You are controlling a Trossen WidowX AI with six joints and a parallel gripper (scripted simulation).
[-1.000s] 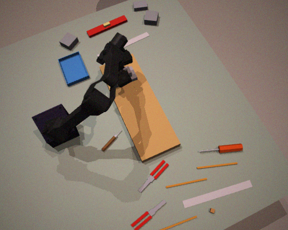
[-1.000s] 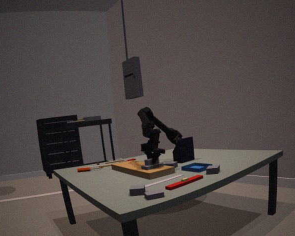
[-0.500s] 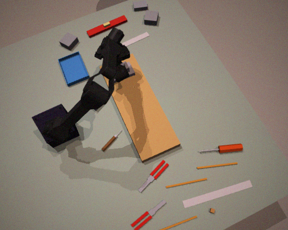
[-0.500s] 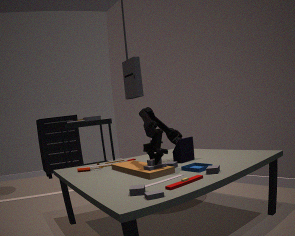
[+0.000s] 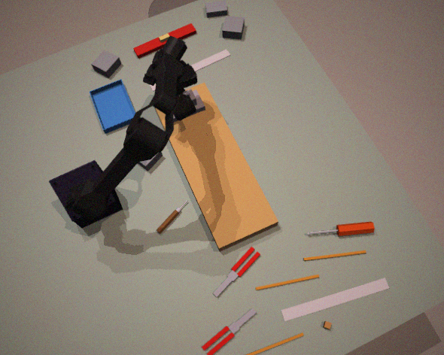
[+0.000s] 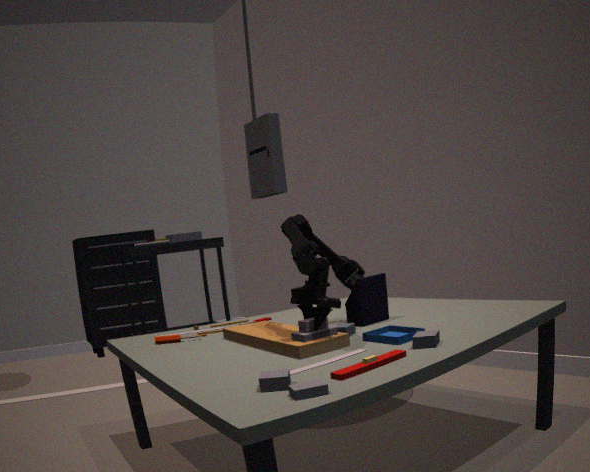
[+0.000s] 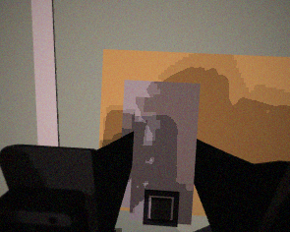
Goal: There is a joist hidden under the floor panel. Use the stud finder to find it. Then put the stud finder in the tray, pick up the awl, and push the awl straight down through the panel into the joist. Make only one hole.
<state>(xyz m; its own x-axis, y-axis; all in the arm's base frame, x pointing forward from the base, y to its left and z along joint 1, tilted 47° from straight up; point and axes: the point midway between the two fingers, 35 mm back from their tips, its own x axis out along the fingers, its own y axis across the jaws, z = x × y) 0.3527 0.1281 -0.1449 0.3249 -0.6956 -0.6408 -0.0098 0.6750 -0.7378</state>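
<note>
Now: the square light 40 mm behind my gripper tip and 30 mm above it. From my gripper tip the other things lie so: stud finder (20 mm behind, 20 mm above); then red level (320 mm to the left, 50 mm below, 40 mm ahead); then blue tray (210 mm behind, 130 mm to the left, 50 mm below).
</note>
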